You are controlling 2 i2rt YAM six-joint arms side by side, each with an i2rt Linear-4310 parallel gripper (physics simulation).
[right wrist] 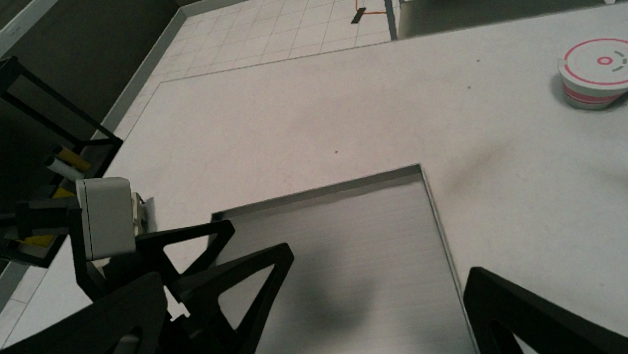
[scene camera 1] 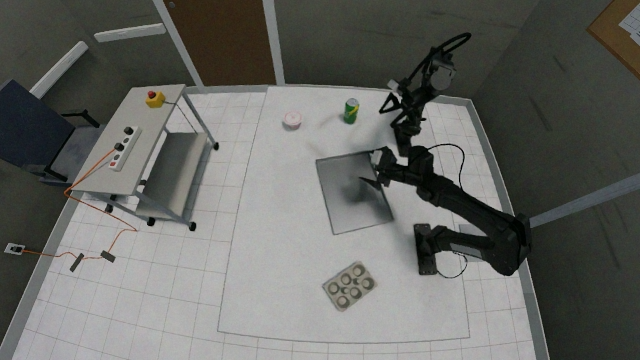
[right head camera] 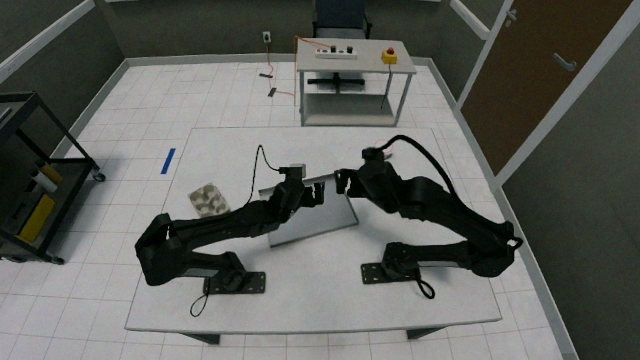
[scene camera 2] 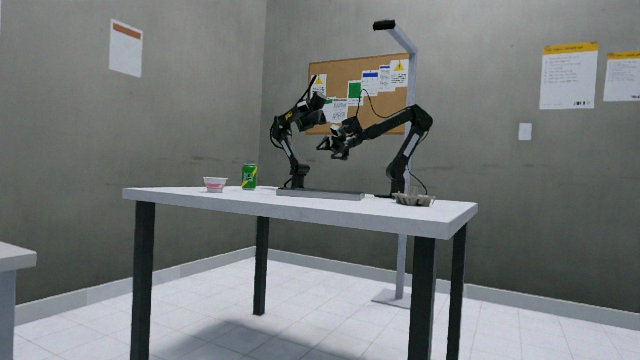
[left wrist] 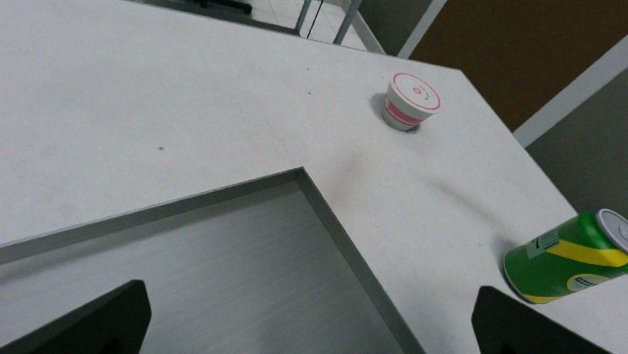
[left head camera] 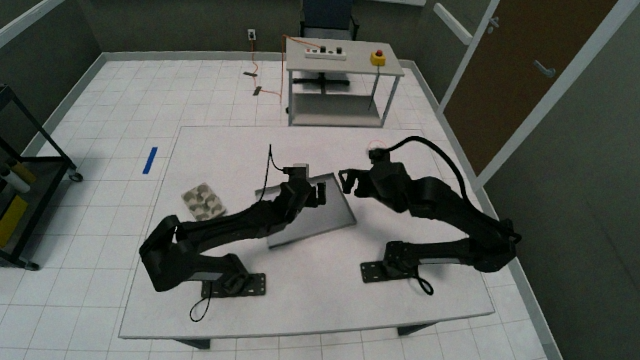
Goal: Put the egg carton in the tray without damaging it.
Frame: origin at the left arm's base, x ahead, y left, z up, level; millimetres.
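Seen in the pictures: left gripper, between the fingertips: [right wrist: 257, 235] [scene camera 1: 363, 164] [right head camera: 311, 183] [scene camera 2: 323, 152] [left wrist: 311, 298] [left head camera: 311, 183]; right gripper, between the fingertips: [right wrist: 315, 285] [scene camera 1: 384, 119] [right head camera: 349, 173] [scene camera 2: 309, 127] [left head camera: 352, 173]; left arm's base, origin of its link: [scene camera 1: 424, 248] [right head camera: 234, 283] [left head camera: 234, 286]; right arm's base, origin of its link: [scene camera 1: 402, 140] [right head camera: 390, 272] [left head camera: 389, 270].
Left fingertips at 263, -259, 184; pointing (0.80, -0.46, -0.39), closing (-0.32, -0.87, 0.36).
Observation:
Offsets run from my left fingertips to a thing's middle, as dx, dy, dz.
The grey-beige egg carton {+36, +389, -150} [left head camera: 203, 201] [right head camera: 209, 200] [scene camera 1: 350, 286] [scene camera 2: 414, 199] sits on the table left of the tray, cups facing up, partly hidden by the left arm in the right head view. The shallow grey metal tray {+15, +15, -171} [left head camera: 330, 215] [right head camera: 332, 217] [scene camera 1: 335, 200] [left wrist: 250, 240] [right wrist: 380, 220] lies turned at the table's middle and holds no carton. My left gripper [left head camera: 320, 194] [right head camera: 318, 194] [left wrist: 311, 298] [right wrist: 257, 235] is open and empty above the tray. My right gripper [left head camera: 345, 182] [right head camera: 341, 181] [right wrist: 315, 285] is open and empty, raised near the tray's right edge, close to the left one.
A green soda can {+8, -374, -123} [scene camera 1: 351, 111] [scene camera 2: 249, 176] [left wrist: 565, 260] stands right of the tray. A white and pink lidded cup {+283, -329, -155} [scene camera 1: 292, 120] [scene camera 2: 215, 184] [left wrist: 410, 102] [right wrist: 595, 75] stands toward the far right of the table. The left forearm passes close beside the carton in the head views.

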